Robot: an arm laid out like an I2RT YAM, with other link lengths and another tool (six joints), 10 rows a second.
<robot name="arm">
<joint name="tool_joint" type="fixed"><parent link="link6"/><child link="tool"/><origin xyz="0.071 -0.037 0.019" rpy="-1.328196 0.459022 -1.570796"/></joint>
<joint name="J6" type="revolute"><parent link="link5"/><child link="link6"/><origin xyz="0.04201 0 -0.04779"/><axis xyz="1 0 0"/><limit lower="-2.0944" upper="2.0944"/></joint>
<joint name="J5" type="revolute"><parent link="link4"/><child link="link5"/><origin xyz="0.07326 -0.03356 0.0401"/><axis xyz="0 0 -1"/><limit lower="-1.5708" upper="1.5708"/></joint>
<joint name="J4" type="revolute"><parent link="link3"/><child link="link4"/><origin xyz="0.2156 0.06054 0.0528"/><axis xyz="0 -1 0"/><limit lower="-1.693" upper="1.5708"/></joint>
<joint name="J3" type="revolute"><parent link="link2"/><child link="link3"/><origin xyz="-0.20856 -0.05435 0"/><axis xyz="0 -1 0"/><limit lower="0" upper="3.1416"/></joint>
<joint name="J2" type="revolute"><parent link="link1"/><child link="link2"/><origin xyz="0.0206 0.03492 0.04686"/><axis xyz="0 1 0"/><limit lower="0" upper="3.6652"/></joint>
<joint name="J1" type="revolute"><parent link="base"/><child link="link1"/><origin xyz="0 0 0.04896"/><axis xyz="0 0 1"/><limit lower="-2.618" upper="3.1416"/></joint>
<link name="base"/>
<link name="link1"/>
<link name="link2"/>
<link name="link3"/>
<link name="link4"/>
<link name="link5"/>
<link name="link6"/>
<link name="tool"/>
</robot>
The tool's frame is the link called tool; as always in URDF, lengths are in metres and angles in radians.
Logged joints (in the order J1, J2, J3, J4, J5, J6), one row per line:
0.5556, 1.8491, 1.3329, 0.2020, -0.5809, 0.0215
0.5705, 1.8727, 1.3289, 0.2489, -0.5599, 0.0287
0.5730, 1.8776, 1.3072, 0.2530, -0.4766, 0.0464
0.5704, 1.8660, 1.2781, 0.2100, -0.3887, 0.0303
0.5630, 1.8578, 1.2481, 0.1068, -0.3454, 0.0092
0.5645, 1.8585, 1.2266, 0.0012, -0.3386, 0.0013
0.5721, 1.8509, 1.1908, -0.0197, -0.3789, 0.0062
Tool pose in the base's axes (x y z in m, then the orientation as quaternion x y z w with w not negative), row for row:
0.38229, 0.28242, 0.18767, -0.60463, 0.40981, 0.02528, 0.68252
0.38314, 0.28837, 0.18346, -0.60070, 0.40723, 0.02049, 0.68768
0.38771, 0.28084, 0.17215, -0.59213, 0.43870, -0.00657, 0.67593
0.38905, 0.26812, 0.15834, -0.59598, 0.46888, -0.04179, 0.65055
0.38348, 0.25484, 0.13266, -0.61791, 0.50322, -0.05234, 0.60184
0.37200, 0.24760, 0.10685, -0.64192, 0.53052, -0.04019, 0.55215
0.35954, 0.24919, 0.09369, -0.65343, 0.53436, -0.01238, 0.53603
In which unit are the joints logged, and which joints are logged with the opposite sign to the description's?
The joints are logged in radians. Opposite sign: none.
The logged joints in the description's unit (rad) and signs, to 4 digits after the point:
0.5556, 1.8491, 1.3329, 0.2020, -0.5809, 0.0215
0.5705, 1.8727, 1.3289, 0.2489, -0.5599, 0.0287
0.5730, 1.8776, 1.3072, 0.2530, -0.4766, 0.0464
0.5704, 1.8660, 1.2781, 0.2100, -0.3887, 0.0303
0.5630, 1.8578, 1.2481, 0.1068, -0.3454, 0.0092
0.5645, 1.8585, 1.2266, 0.0012, -0.3386, 0.0013
0.5721, 1.8509, 1.1908, -0.0197, -0.3789, 0.0062

